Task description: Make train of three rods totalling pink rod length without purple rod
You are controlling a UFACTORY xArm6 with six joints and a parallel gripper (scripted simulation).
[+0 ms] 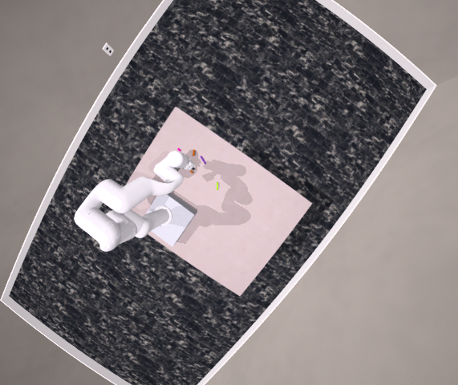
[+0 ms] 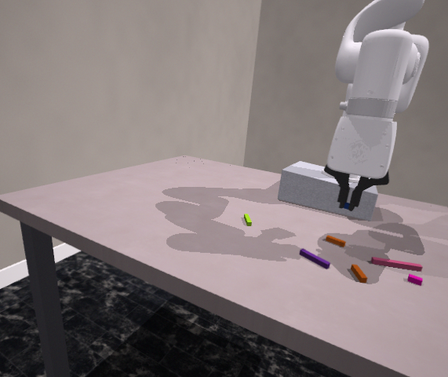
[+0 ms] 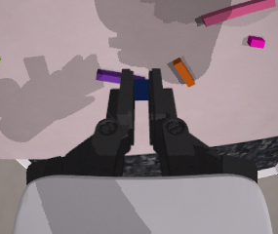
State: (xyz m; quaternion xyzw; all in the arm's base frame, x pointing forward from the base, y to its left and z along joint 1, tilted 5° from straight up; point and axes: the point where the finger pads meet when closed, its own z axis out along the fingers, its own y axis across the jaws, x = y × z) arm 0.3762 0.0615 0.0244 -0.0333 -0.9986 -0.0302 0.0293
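Now: the lime rod 210 mm to the right of my hand, 120 mm below it and 10 mm behind it. From my hand the other things lie so: purple rod 120 mm below, 60 mm ahead, 30 mm to the right; blue rod 20 mm below; pink rod 120 mm below, 110 mm to the left, 20 mm behind.
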